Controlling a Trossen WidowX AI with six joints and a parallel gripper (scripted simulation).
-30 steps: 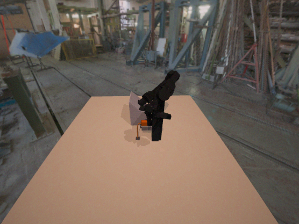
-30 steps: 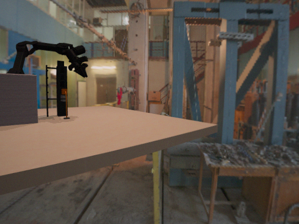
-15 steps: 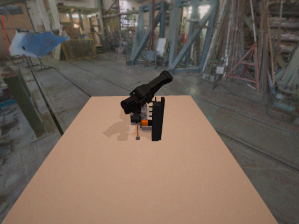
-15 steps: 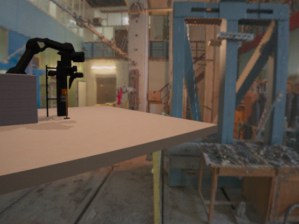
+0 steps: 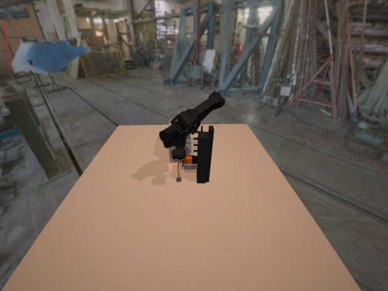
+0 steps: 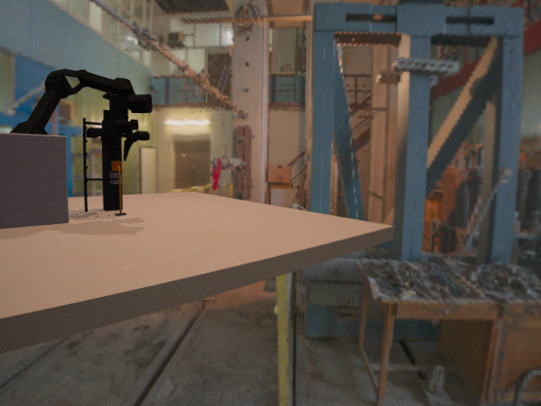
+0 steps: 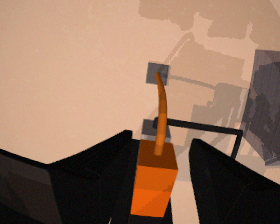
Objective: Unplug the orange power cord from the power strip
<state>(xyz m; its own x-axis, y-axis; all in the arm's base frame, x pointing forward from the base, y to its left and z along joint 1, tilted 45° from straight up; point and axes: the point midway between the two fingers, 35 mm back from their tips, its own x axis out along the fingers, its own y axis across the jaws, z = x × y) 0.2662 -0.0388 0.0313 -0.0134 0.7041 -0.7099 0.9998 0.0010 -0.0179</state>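
Right now my gripper tip is 60 mm to the right of the orange plug and 10 mm above it. From my gripper tip the other things lie so: black power strip: 130 mm to the left, 20 mm below; then grey end piece: 170 mm below, 20 mm to the right.
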